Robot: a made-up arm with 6 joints.
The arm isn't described. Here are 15 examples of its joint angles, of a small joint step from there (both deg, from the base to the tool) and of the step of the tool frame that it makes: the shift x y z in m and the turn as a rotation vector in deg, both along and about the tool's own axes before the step.
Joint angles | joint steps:
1: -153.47 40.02 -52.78 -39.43 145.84 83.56 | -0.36 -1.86 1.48 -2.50 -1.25 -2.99
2: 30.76 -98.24 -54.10 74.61 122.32 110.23 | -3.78 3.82 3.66 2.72 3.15 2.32
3: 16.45 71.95 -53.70 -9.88 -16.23 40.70 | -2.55 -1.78 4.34 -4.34 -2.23 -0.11
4: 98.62 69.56 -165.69 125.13 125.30 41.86 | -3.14 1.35 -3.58 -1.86 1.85 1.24
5: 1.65 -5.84 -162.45 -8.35 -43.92 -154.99 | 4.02 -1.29 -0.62 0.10 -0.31 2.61
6: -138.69 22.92 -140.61 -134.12 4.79 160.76 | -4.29 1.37 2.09 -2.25 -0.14 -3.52
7: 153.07 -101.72 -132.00 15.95 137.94 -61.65 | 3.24 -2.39 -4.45 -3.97 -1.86 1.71
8: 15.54 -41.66 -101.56 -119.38 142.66 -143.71 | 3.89 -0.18 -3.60 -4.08 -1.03 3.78
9: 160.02 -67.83 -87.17 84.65 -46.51 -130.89 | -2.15 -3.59 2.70 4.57 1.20 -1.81
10: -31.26 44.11 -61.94 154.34 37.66 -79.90 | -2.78 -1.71 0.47 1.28 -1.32 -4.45
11: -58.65 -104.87 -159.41 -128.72 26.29 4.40 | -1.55 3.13 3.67 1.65 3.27 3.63
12: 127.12 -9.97 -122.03 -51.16 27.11 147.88 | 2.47 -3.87 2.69 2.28 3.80 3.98
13: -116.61 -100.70 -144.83 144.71 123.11 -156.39 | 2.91 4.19 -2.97 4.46 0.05 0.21
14: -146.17 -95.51 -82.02 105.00 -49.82 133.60 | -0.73 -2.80 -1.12 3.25 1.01 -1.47
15: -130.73 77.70 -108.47 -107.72 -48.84 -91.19 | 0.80 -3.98 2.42 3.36 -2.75 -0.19
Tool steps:
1: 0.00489 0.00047 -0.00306 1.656 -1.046 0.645
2: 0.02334 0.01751 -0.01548 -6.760 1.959 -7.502
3: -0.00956 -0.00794 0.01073 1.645 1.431 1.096
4: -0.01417 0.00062 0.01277 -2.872 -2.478 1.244
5: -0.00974 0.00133 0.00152 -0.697 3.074 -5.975
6: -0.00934 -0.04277 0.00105 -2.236 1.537 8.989
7: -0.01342 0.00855 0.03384 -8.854 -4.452 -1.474
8: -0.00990 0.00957 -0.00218 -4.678 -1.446 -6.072
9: 0.00008 -0.00469 0.00840 0.784 0.841 -0.890
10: 0.01554 0.00389 0.00236 0.745 -3.395 2.089
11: 0.03274 0.03759 0.00245 3.910 -1.367 -3.998
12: 0.00278 0.00579 0.00676 -4.573 -0.734 -6.266
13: 0.01912 -0.01643 0.01958 -3.252 0.443 5.294
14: -0.00337 -0.00845 0.00927 -2.606 -1.262 -2.357
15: -0.01315 -0.01305 0.01461 -2.845 2.958 0.439
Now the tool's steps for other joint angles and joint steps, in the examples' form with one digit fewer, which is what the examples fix.
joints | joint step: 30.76 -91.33 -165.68 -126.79 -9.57 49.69 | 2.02 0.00 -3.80 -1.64 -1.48 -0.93
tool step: -0.0080 -0.0219 0.0078 -2.06 0.28 3.17
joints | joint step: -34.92 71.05 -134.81 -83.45 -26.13 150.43 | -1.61 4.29 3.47 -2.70 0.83 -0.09
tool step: -0.0033 -0.0571 -0.0050 -8.28 0.66 0.80
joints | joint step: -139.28 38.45 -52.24 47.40 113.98 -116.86 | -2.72 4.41 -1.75 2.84 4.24 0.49
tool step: 0.0001 0.0010 -0.0021 2.69 -7.67 -0.77
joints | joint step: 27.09 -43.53 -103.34 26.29 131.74 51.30 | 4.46 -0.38 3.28 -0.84 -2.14 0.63
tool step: -0.0041 0.0086 -0.0125 0.10 2.17 1.97
